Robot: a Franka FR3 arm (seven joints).
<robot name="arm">
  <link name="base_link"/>
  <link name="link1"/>
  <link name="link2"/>
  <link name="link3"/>
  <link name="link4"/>
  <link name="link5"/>
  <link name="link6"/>
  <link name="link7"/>
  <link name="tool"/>
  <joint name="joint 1" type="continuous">
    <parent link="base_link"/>
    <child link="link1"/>
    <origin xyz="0 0 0.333"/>
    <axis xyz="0 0 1"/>
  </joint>
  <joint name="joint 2" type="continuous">
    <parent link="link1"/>
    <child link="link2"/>
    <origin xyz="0 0 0" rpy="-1.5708 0 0"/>
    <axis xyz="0 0 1"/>
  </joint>
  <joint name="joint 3" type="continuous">
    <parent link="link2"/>
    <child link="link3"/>
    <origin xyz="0 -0.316 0" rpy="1.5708 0 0"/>
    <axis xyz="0 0 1"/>
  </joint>
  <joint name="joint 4" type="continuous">
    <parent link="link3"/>
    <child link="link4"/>
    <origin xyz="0.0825 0 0" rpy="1.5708 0 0"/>
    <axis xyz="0 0 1"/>
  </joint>
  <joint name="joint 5" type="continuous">
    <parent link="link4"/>
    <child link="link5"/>
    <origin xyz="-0.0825 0.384 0" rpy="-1.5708 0 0"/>
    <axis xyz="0 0 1"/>
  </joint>
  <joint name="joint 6" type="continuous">
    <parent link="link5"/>
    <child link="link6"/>
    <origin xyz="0 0 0" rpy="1.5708 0 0"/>
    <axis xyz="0 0 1"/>
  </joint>
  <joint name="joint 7" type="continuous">
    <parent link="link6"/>
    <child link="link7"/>
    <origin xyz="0.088 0 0" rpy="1.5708 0 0"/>
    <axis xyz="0 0 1"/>
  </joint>
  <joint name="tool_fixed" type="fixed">
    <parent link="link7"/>
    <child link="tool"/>
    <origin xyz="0 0 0.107"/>
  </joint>
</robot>
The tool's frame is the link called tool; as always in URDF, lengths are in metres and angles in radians. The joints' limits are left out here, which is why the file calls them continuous.
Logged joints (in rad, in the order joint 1, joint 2, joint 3, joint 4, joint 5, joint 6, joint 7), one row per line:
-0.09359, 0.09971, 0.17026, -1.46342, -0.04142, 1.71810, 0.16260
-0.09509, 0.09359, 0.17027, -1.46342, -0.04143, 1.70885, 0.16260
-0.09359, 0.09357, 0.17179, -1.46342, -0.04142, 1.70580, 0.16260
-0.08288, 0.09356, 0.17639, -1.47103, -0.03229, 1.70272, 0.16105
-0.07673, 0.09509, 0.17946, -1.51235, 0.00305, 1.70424, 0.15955
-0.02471, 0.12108, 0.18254, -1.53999, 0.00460, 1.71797, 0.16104
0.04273, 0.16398, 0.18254, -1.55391, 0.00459, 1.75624, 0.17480
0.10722, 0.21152, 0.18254, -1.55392, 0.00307, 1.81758, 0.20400
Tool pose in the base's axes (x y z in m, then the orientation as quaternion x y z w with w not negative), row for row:
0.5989, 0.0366, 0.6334, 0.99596, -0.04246, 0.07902, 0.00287
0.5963, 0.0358, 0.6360, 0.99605, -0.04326, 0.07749, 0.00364
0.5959, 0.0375, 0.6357, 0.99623, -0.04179, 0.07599, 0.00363
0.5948, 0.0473, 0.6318, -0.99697, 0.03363, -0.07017, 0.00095
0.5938, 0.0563, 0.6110, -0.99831, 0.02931, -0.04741, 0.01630
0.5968, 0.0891, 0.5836, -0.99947, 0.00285, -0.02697, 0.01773
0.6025, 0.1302, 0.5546, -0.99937, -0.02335, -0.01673, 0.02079
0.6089, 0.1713, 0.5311, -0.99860, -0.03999, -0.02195, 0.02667
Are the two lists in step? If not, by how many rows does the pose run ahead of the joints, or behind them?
They are in step.
